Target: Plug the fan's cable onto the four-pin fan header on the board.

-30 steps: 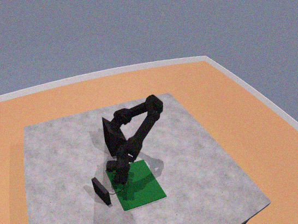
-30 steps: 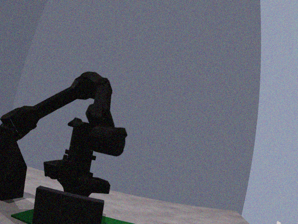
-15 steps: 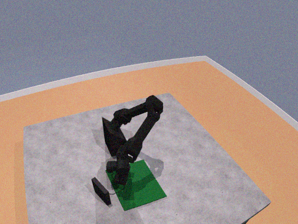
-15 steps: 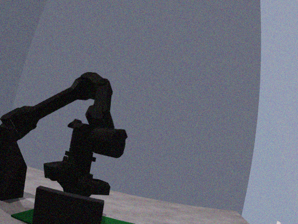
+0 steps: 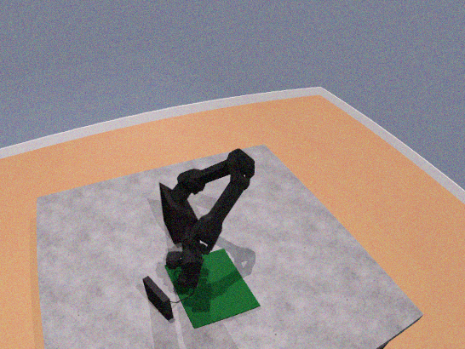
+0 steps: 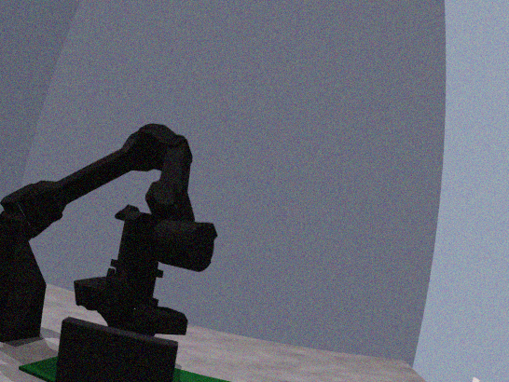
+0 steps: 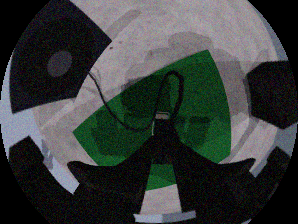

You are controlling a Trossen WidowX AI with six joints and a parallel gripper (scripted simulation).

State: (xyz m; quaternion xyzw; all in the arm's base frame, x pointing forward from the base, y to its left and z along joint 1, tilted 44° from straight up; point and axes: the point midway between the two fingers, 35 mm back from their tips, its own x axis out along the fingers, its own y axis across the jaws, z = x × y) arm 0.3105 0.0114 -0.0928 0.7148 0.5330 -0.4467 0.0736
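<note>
Now: the white four-pin header 40 mm below my gripper tip. Also, from my gripper tip: black plug: 10 mm above; green board: 30 mm ahead, 50 mm to the left, 50 mm below; black fan: 50 mm ahead, 140 mm to the right, 20 mm above.
</note>
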